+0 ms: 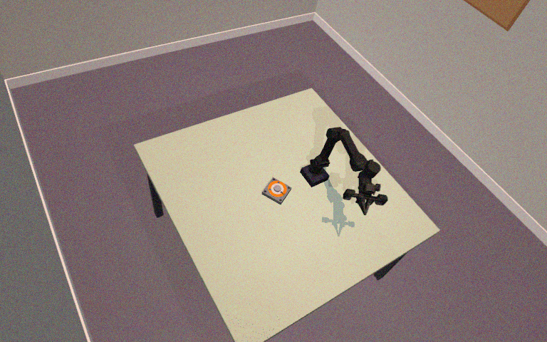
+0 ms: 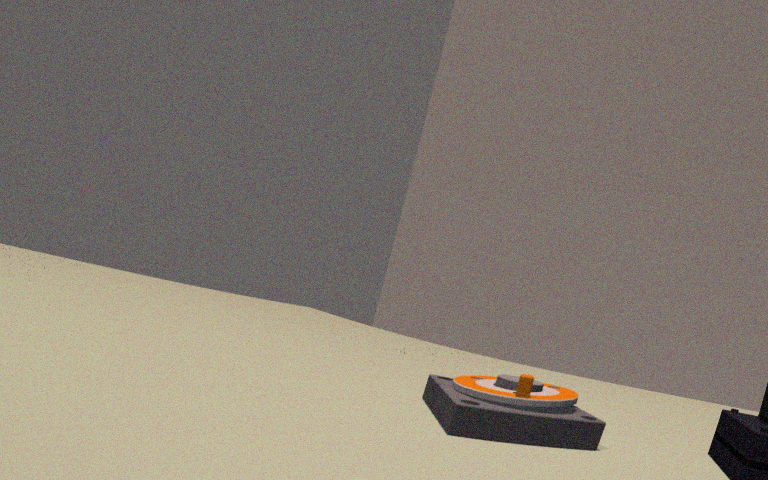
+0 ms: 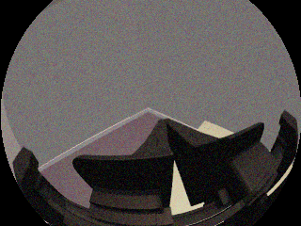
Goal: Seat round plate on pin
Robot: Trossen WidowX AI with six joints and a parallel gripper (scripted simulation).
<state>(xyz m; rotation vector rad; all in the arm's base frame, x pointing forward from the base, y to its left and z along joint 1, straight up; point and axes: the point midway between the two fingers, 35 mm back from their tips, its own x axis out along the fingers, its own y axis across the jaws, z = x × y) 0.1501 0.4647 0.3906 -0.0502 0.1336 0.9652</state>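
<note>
Right now the square dark grey base is 480 mm to the right of my gripper tip, 400 mm below it and 100 mm ahead of it.
</note>
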